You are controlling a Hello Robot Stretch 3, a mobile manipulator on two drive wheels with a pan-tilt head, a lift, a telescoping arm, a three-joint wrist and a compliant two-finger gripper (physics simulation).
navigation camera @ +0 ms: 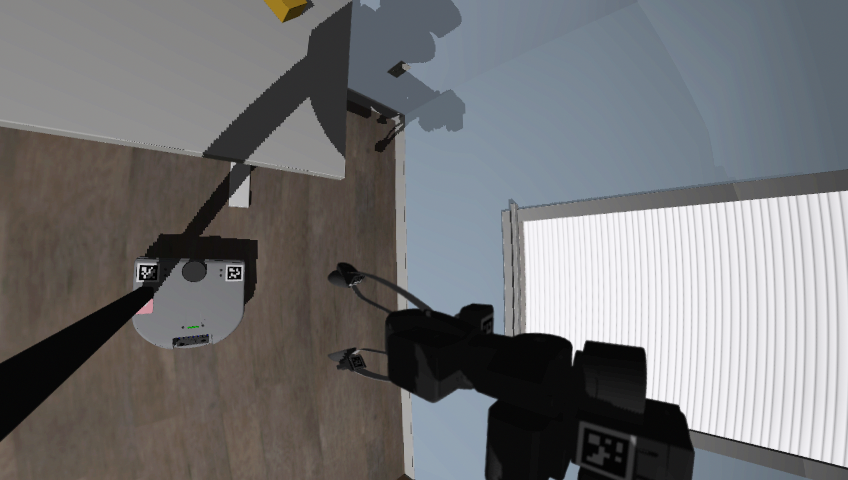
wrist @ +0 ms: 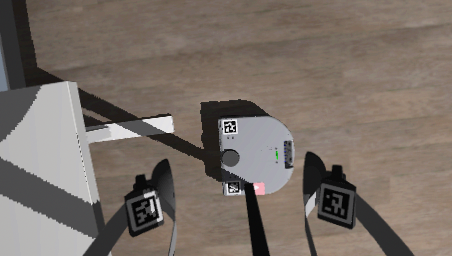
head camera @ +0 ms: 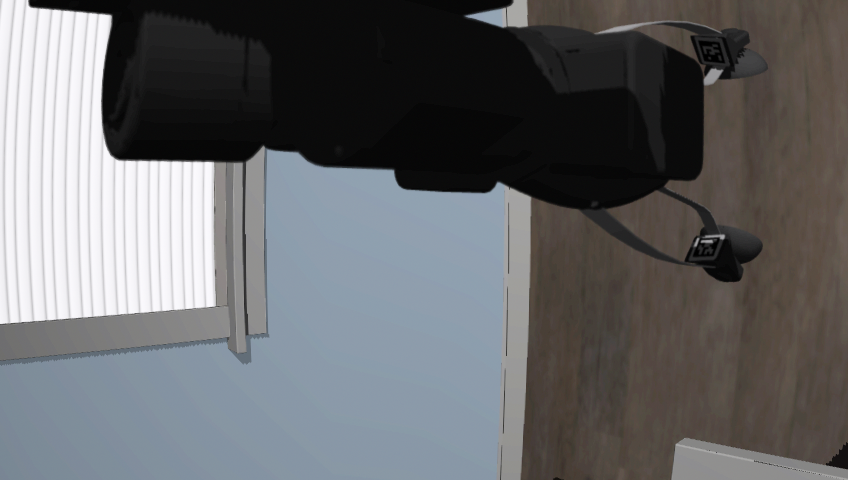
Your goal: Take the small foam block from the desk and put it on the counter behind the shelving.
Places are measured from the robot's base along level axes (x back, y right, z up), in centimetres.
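Where they show: gripper, fingertip midpoint: [navigation camera: 335, 314] [head camera: 745, 156]; robot's base at its link origin: [navigation camera: 194, 270].
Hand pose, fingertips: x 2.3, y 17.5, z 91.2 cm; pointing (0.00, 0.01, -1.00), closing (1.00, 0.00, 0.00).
Observation:
Each offset is from my fingertips to the centre of the thing. "pt": to the spot under its first point. Level surfaces: height alone.
The small foam block {pt dx -61.6, dy -9.7, dz -15.5 cm} [navigation camera: 285, 8] is yellow and sits on the grey-white desk {dz -19.2 cm} [navigation camera: 119, 71] [wrist: 45, 145] [head camera: 731, 463], cut off by the top edge of the navigation view. It does not show in the head or wrist view. My gripper [head camera: 751, 154] [navigation camera: 339, 316] [wrist: 237, 174] is open, its fingers wide apart with nothing between them. It hangs above the floor, beyond the desk's short end and well apart from the block. The counter and the shelving do not show in these views.
My base [navigation camera: 190, 303] [wrist: 260, 150] stands on the wooden floor near a white desk foot [navigation camera: 239, 189] [wrist: 145, 127]. A blue wall [head camera: 386, 267] [navigation camera: 458, 226] with a white blind [head camera: 148, 237] [navigation camera: 684, 285] is close behind my wrist. A wall outlet {dx -107.6, dy +53.6, dz -51.2 cm} [navigation camera: 396, 69] is beyond the desk's end.

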